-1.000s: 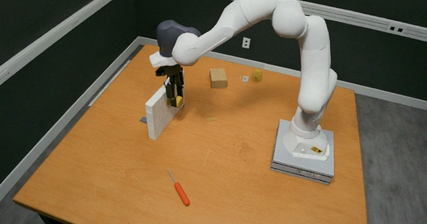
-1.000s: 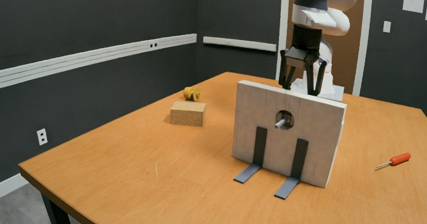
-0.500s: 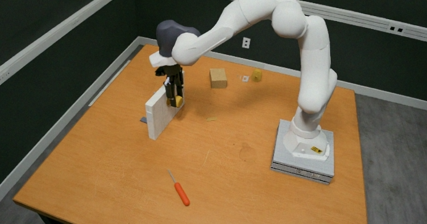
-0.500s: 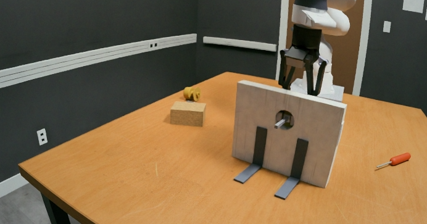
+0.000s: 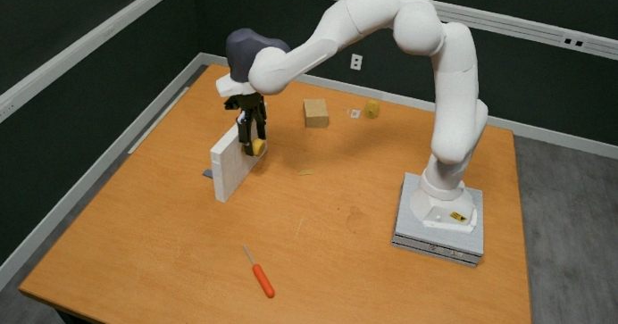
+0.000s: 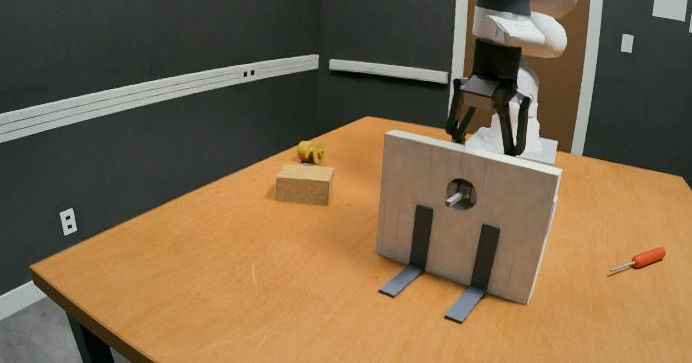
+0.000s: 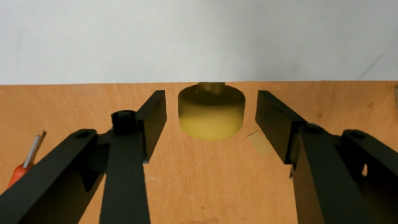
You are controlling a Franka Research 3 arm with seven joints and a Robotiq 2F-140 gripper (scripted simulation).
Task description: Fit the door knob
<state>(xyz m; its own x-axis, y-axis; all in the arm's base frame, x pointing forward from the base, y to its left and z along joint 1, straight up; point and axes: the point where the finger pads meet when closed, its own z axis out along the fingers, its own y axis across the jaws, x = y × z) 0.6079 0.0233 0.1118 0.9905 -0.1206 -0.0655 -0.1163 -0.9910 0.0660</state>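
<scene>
Right now my hand is 6 cm short of the white wood panel, 5 cm above it and 1 cm to the left of it. Also, from my hand: cork block: 42 cm to the right, 15 cm below, 10 cm behind; orange-handled screwdriver: 35 cm to the left, 17 cm below, 15 cm behind.
</scene>
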